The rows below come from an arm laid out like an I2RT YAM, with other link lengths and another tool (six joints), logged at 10 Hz.
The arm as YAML. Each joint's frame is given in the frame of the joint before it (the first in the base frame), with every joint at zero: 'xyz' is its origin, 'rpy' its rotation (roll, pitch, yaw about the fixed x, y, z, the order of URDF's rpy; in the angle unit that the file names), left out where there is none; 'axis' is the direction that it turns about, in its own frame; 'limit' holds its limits. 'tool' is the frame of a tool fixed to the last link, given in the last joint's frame.
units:
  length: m
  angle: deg
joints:
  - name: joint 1
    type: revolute
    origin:
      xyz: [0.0, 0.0, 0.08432]
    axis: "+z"
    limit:
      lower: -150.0
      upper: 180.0
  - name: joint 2
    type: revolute
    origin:
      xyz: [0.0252, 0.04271, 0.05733]
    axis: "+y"
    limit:
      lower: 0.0
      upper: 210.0
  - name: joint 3
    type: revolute
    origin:
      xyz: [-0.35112, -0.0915, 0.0]
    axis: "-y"
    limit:
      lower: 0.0
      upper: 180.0
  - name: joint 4
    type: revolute
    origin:
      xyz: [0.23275, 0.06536, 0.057]
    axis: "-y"
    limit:
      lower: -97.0
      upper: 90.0
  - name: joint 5
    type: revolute
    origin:
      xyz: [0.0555, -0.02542, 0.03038]
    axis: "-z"
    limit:
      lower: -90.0
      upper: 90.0
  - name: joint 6
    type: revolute
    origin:
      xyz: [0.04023, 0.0, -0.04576]
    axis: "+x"
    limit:
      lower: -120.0
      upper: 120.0
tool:
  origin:
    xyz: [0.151, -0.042, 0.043]
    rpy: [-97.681, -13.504, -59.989]
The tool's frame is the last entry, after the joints.
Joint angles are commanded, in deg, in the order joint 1, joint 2, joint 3, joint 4, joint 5, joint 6. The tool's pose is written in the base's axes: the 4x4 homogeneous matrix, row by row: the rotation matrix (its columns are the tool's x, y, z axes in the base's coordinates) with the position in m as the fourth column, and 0 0 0 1 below. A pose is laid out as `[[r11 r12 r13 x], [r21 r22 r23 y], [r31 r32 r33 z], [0 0 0 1]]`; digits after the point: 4 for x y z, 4 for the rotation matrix.
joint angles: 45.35, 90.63, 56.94, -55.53, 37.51, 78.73
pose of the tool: [[-0.1140 -0.8151 0.5679 0.2641], [-0.9810 0.1826 0.0651 0.0323], [-0.1568 -0.5497 -0.8205 0.2339], [0 0 0 1]]
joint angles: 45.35, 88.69, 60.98, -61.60, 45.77, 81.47
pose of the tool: [[-0.1356 -0.7338 0.6656 0.2693], [-0.9863 0.1636 -0.0205 0.0166], [-0.0939 -0.6593 -0.7460 0.2804], [0 0 0 1]]
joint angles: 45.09, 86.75, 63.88, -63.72, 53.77, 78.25
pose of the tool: [[-0.1036 -0.6647 0.7399 0.2792], [-0.9946 0.0775 -0.0697 0.0067], [-0.0110 -0.7431 -0.6691 0.3240], [0 0 0 1]]
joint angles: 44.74, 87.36, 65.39, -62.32, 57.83, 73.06
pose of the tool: [[-0.0655 -0.6449 0.7614 0.2926], [-0.9958 -0.0065 -0.0912 0.0096], [0.0638 -0.7642 -0.6418 0.3423], [0 0 0 1]]
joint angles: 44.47, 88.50, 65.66, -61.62, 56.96, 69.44
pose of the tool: [[-0.0311 -0.6802 0.7324 0.2995], [-0.9948 -0.0501 -0.0887 0.0149], [0.0970 -0.7313 -0.6751 0.3379], [0 0 0 1]]
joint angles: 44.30, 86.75, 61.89, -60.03, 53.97, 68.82
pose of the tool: [[-0.0191 -0.7139 0.7000 0.2890], [-0.9971 -0.0376 -0.0655 0.0082], [0.0731 -0.6992 -0.7112 0.3198], [0 0 0 1]]
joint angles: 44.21, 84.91, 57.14, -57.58, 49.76, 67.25
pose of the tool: [[0.0066 -0.7612 0.6485 0.2767], [-0.9991 -0.0328 -0.0283 0.0028], [0.0428 -0.6477 -0.7607 0.2944], [0 0 0 1]]
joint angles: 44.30, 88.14, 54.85, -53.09, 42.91, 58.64
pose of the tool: [[0.1271 -0.8499 0.5113 0.2850], [-0.9911 -0.1297 0.0309 0.0239], [0.0400 -0.5107 -0.8588 0.2553], [0 0 0 1]]
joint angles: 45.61, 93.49, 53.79, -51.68, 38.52, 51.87
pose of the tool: [[0.2484 -0.9009 0.3560 0.2900], [-0.9661 -0.2570 0.0237 0.0465], [0.0701 -0.3498 -0.9342 0.2200], [0 0 0 1]]
